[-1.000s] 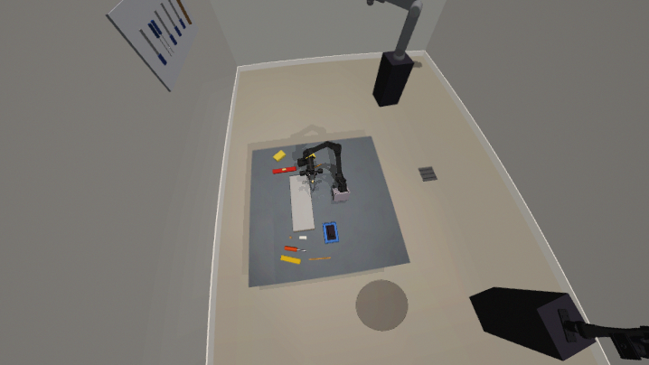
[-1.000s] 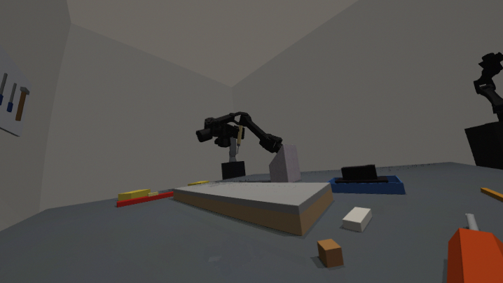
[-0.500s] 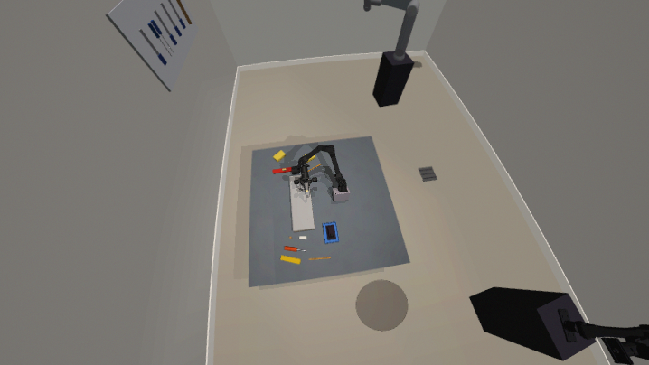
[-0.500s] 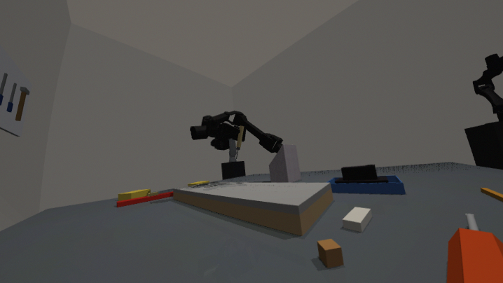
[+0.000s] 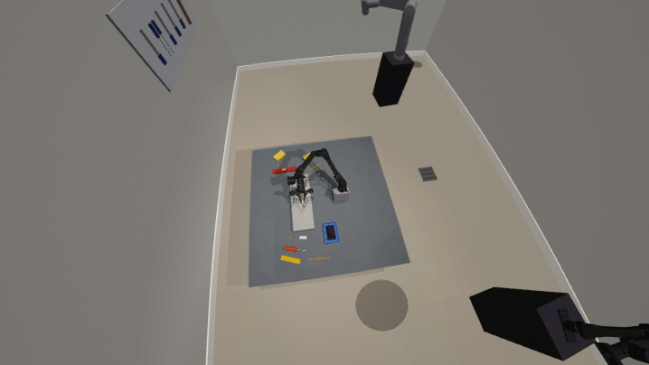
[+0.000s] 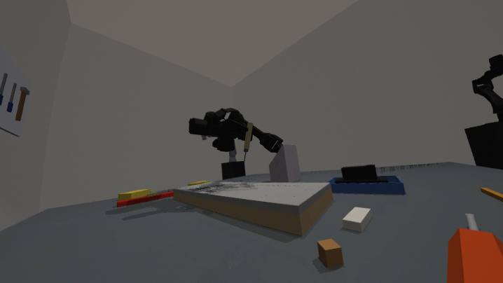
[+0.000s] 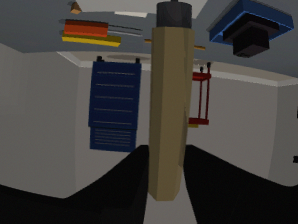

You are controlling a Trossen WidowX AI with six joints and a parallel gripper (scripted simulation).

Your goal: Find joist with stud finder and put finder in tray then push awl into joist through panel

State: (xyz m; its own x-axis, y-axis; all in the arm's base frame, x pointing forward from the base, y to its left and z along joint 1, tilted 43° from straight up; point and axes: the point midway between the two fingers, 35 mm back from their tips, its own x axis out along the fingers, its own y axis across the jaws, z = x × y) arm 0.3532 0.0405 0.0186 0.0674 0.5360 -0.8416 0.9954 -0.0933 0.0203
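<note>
Right now my gripper tip is 5 cm above the awl and 2 cm to the left of it. Also, from my gripper tip: brown cube: 21 cm to the left, 20 cm below, 17 cm ahead; then white block: 23 cm to the left, 20 cm below, 7 cm ahead; then black stud finder: 26 cm to the left, 17 cm behind, 16 cm below.
</note>
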